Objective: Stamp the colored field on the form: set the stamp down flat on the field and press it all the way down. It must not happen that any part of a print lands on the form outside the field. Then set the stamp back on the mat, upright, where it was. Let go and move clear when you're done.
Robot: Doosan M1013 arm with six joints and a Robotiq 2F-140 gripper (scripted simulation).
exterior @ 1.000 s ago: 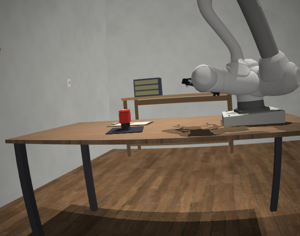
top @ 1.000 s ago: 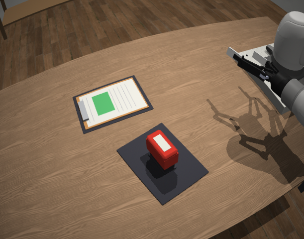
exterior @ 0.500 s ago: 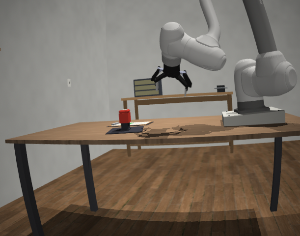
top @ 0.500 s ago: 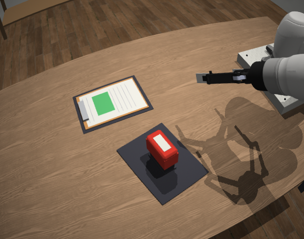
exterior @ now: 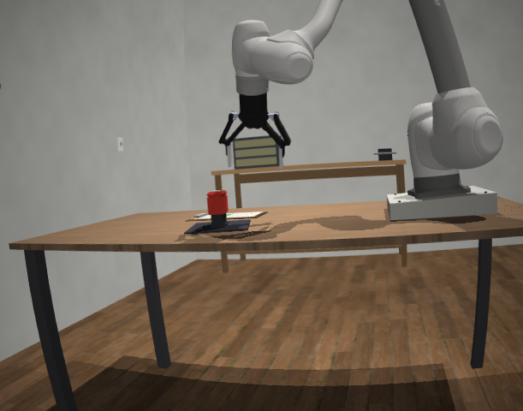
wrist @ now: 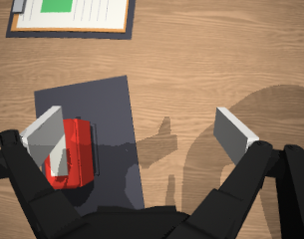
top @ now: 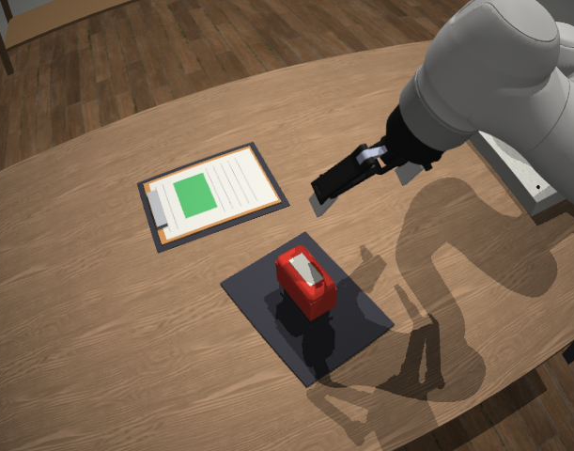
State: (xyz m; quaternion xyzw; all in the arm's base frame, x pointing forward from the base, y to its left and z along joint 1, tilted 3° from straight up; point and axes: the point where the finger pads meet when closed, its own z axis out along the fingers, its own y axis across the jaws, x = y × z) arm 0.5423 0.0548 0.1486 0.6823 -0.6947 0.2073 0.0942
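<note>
The red stamp is 110 mm ahead of my hand, 40 mm to the left of it and 120 mm below it. Also, from my hand: mat (110 mm ahead, 40 mm to the left, 170 mm below); clipboard (170 mm ahead, 260 mm to the right, 170 mm below).
</note>
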